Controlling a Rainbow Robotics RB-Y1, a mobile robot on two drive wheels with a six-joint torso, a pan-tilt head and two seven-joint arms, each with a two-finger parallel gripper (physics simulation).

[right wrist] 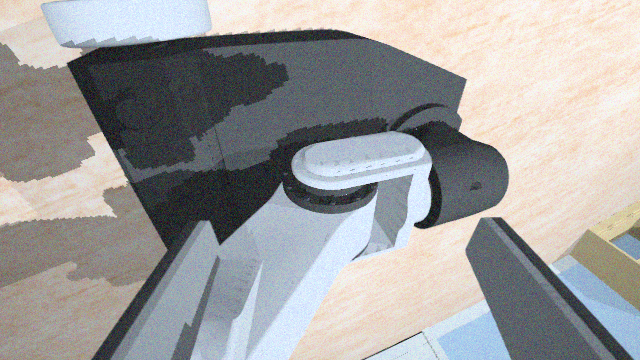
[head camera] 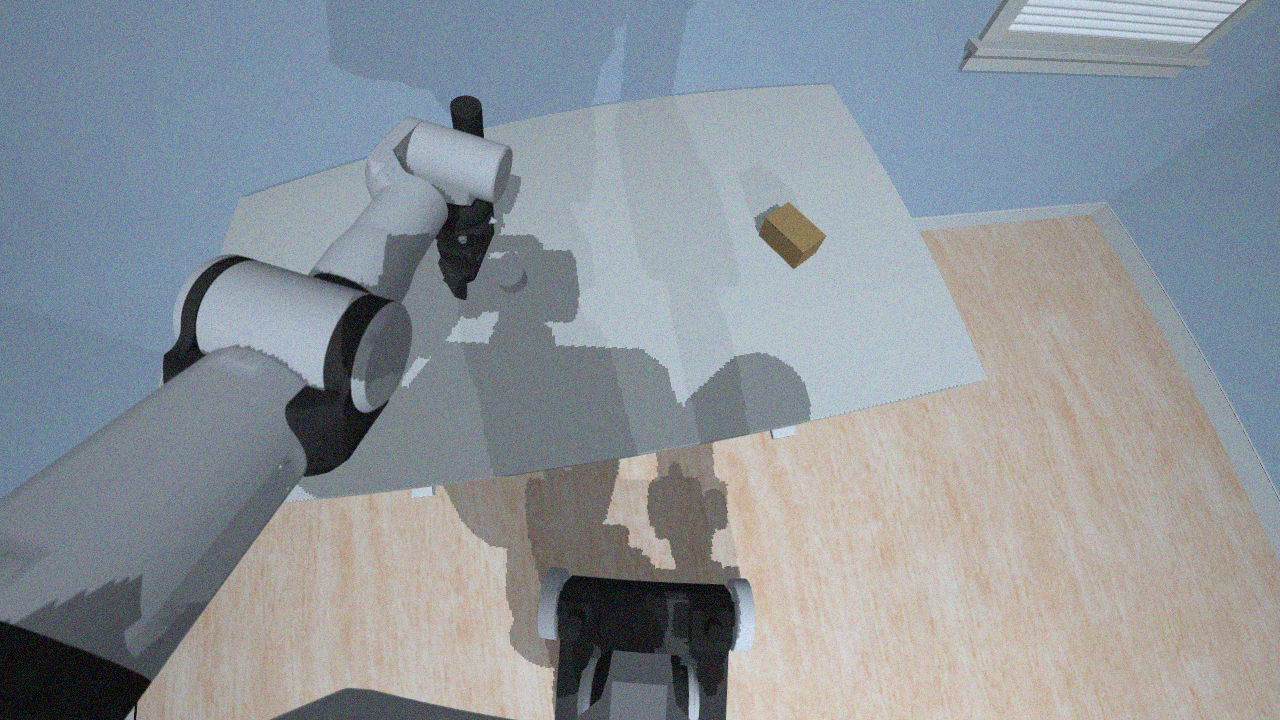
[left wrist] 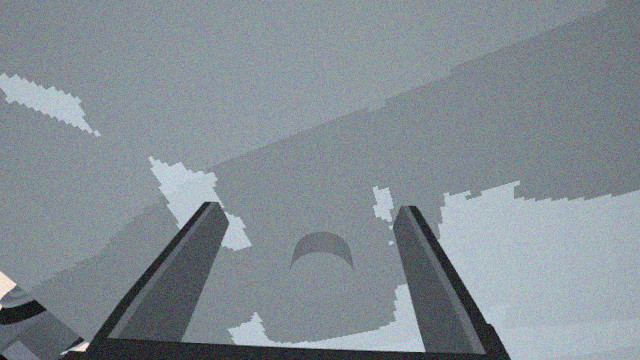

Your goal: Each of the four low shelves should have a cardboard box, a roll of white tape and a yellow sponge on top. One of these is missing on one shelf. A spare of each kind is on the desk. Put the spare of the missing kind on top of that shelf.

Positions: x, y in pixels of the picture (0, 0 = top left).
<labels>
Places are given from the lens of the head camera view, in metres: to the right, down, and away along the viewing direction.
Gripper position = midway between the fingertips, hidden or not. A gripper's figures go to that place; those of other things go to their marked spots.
left gripper (head camera: 472, 268): -0.29, -0.15, 0.62
cardboard box (head camera: 787, 231): 0.25, -0.21, 0.61
white desk (head camera: 654, 317): 0.02, -0.07, 0.62
</labels>
